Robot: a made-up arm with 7 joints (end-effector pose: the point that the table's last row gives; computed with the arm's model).
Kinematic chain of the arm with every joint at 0, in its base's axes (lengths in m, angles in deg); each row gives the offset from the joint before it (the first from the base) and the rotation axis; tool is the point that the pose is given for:
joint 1: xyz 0 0 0.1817 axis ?
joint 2: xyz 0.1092 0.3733 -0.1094 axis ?
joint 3: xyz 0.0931 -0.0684 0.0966 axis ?
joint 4: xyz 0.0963 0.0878 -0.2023 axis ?
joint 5: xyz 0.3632 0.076 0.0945 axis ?
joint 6: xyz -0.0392 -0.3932 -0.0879 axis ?
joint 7: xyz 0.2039 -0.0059 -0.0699 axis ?
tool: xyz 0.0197 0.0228 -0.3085
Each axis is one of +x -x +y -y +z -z.
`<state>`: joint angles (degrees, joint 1 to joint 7).
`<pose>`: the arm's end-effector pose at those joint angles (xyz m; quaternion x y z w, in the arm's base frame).
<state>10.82 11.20 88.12 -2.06 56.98 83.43 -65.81</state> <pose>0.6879 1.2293 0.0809 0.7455 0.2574 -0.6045 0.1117</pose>
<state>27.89 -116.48 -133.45 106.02 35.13 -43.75 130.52</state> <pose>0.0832 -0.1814 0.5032 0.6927 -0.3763 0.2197 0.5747</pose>
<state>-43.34 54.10 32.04 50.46 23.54 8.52 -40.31</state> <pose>1.0535 0.6722 -0.2982 -0.3929 -0.2654 0.5885 0.6549</pose>
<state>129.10 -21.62 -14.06 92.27 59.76 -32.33 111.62</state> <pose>0.7349 0.2387 0.4519 -0.1924 0.4817 0.0960 0.8496</pose>
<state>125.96 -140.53 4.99 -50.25 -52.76 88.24 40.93</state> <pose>-0.3207 -0.2844 0.4345 -0.2106 0.7298 0.4449 0.4744</pose>
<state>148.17 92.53 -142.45 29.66 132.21 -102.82 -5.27</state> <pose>-0.3235 0.4409 0.1822 -0.3470 -0.1467 -0.9220 0.0894</pose>
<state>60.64 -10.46 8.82 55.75 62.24 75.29 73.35</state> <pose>0.5865 0.7469 0.4815 0.6471 0.4062 0.6164 0.1908</pose>
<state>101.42 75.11 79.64 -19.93 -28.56 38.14 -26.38</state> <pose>0.5982 -0.3283 0.4988 0.1607 -0.3161 -0.3069 0.8832</pose>
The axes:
joint 1: +x
joint 2: -y
joint 3: +z
joint 4: +x
joint 5: +z
joint 6: +y
joint 7: +x

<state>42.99 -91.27 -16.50 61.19 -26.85 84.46 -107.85</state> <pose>-0.5798 0.4230 0.1429 0.4198 0.5379 0.6878 0.2477</pose>
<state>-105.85 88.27 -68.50 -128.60 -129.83 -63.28 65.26</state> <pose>0.2863 0.1979 -0.0415 0.4625 0.5875 -0.0004 0.6641</pose>
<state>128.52 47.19 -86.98 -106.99 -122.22 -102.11 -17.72</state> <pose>0.6151 -0.2704 0.4902 -0.7626 0.1741 0.0310 0.6223</pose>
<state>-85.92 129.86 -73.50 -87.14 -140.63 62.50 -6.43</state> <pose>0.6582 0.2970 0.3618 0.7998 -0.4706 -0.2543 0.2726</pose>
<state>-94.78 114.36 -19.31 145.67 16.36 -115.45 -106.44</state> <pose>0.3772 0.7908 -0.4807 0.2156 -0.1420 -0.0308 0.9656</pose>
